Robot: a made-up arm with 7 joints.
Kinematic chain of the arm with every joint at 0, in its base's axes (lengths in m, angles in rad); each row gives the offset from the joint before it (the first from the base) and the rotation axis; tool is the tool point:
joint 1: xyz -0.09 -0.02 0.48 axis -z
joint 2: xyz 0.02 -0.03 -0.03 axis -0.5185 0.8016 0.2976
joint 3: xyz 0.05 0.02 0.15 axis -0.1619 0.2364 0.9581
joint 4: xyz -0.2 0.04 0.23 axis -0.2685 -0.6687 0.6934
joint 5: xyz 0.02 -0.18 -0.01 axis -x
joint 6: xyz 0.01 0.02 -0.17 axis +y
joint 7: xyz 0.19 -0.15 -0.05 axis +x
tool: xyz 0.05 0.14 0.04
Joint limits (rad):
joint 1: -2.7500..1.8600
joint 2: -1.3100..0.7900
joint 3: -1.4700..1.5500
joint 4: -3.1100..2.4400
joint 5: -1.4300..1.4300
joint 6: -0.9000..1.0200
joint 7: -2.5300..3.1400
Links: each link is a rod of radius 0.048 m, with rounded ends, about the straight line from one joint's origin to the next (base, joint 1, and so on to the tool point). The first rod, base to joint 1, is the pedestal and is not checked.
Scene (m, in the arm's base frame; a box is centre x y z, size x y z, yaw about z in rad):
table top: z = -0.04
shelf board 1: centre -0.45 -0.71 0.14 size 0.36 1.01 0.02 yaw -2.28
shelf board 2: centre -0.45 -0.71 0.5 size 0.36 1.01 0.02 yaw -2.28
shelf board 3: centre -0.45 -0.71 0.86 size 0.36 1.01 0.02 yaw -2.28
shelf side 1: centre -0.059 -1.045 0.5 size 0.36 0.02 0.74 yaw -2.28
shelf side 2: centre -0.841 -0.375 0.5 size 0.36 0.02 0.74 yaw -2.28
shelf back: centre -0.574 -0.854 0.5 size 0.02 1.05 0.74 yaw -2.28
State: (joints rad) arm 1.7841 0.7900 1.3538 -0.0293 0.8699 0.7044 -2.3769
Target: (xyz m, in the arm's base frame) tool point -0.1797 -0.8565 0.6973
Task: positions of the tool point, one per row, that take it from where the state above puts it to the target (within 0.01 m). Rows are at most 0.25 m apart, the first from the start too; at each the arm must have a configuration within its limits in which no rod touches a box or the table.
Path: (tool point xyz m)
1: -0.2291 -0.6105 0.3008
2: -0.1254 -0.4976 0.3081
3: -0.0531 -0.6176 0.4691
4: -0.0104 -0.6592 0.6973
5: -0.0871 -0.7432 0.6875
6: -0.1477 -0.8066 0.6901
7: -0.1797 -0.8565 0.6973

